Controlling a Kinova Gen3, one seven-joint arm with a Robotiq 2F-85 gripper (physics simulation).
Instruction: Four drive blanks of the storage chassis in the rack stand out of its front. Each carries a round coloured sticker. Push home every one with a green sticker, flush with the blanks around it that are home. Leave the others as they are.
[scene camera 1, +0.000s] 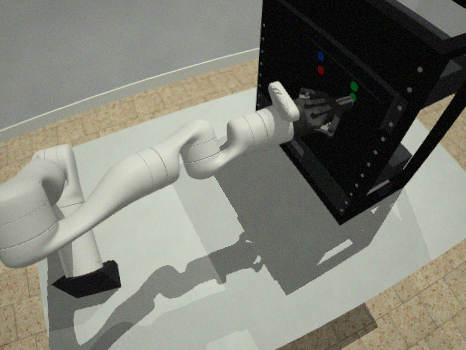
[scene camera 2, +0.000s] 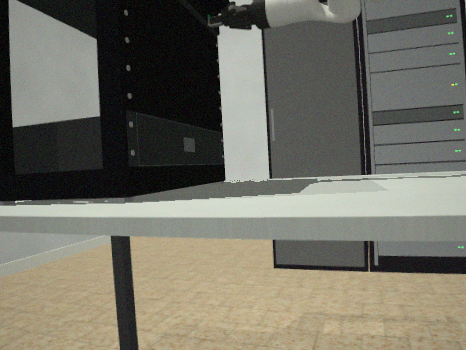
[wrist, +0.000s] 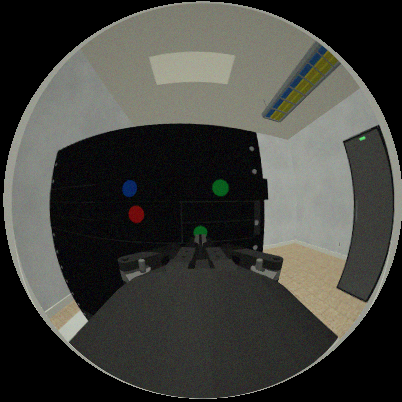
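The upper green sticker (scene camera 1: 354, 86) (wrist: 220, 188) is on a dark blank at the right of the chassis front. The lower green sticker (scene camera 1: 353, 96) (wrist: 200, 231) is below it, its lower part hidden by my fingertips. A blue sticker (scene camera 1: 320, 56) (wrist: 129, 188) and, below it, a red sticker (scene camera 1: 320, 70) (wrist: 136, 214) are on blanks at the left. My gripper (scene camera 1: 352, 101) (scene camera 2: 212, 22) (wrist: 199, 240) is shut and empty, its tips at the lower green blank's face. Whether they touch it, and how far each blank stands out, I cannot tell in the dark.
The black rack (scene camera 1: 347, 212) (scene camera 2: 114, 150) stands on the white table (scene camera 1: 165, 310) (scene camera 2: 300, 227). A rail with pale screws runs down the right of the chassis. A grey cabinet (scene camera 2: 315, 100) (wrist: 372, 215) stands beyond the rack.
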